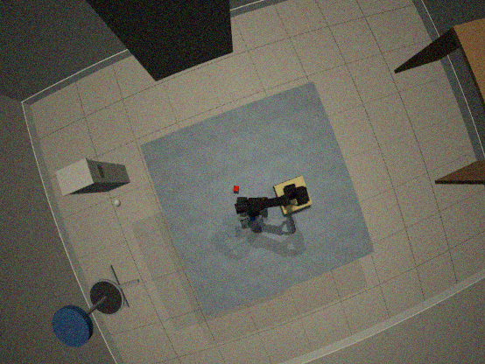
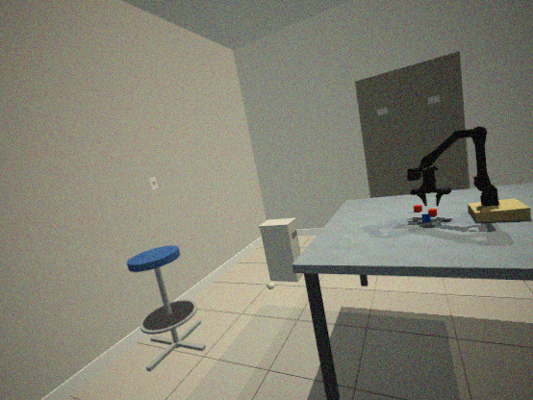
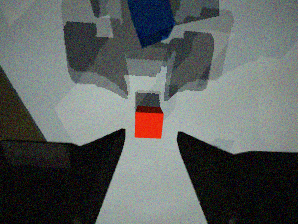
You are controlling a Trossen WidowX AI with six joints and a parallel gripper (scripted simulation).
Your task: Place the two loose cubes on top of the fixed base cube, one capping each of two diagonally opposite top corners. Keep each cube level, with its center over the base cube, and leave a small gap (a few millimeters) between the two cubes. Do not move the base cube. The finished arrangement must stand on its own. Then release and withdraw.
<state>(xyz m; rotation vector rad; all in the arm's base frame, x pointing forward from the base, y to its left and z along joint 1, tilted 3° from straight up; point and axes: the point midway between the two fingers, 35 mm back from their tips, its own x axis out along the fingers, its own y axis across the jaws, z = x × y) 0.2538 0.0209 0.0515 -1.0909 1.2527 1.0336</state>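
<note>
The blue cube lies 1 cm ahead of my gripper tip, 11 cm to the left of it and 4 cm below it.
</note>
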